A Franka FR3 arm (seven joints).
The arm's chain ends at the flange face. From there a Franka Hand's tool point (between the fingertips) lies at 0.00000 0.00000 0.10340 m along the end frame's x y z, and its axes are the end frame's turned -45 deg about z.
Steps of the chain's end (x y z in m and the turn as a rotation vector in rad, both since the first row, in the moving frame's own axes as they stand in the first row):
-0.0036, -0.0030, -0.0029, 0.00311, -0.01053, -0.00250
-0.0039, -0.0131, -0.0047, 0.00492, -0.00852, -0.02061
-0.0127, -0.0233, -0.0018, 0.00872, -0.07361, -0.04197
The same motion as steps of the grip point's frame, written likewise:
-0.0010, -0.0057, -0.0029, 0.00964, -0.00525, -0.00250
0.0062, -0.0130, -0.0047, 0.00950, -0.00255, -0.02061
0.0026, -0.0314, -0.0021, 0.05822, -0.04588, -0.04197

